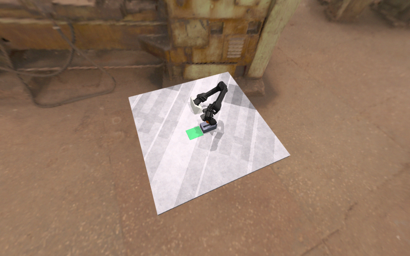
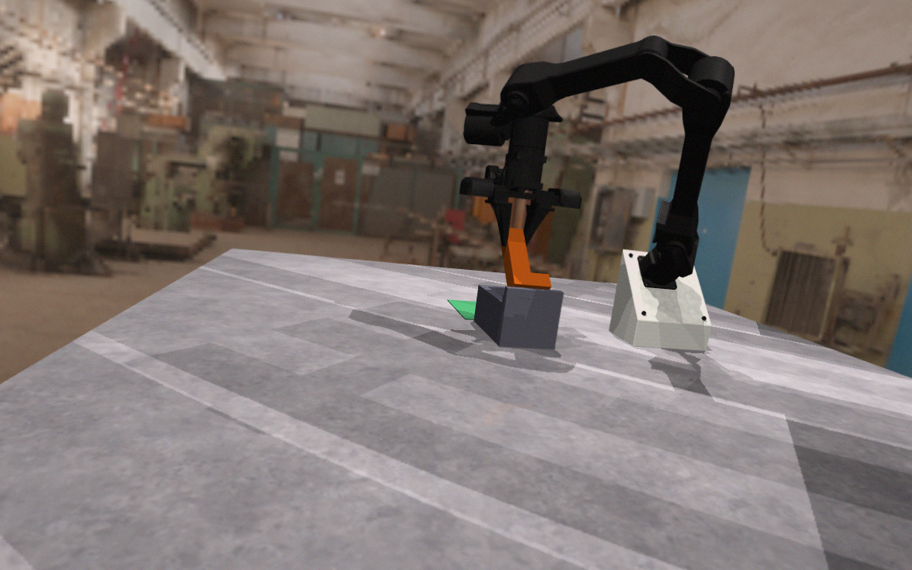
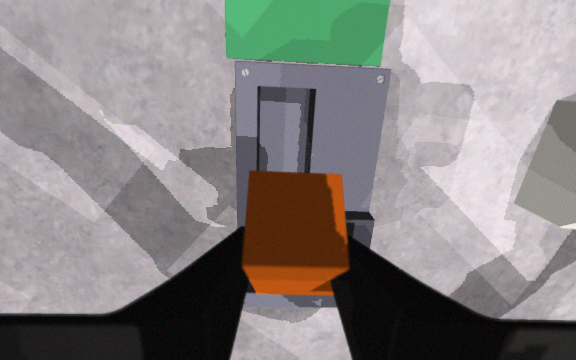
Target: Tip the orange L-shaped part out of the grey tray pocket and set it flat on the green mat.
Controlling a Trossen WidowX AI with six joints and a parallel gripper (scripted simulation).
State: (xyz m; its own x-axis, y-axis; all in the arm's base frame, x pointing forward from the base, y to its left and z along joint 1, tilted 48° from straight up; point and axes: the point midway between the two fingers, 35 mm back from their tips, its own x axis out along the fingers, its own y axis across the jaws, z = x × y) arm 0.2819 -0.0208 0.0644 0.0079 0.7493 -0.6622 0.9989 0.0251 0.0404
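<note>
Right now the green mat is 10 mm behind my gripper tip, 150 mm to the right of it and 160 mm below it. Also, from my gripper tip: orange L-shaped part (20 mm behind, 30 mm to the left, 30 mm below).
</note>
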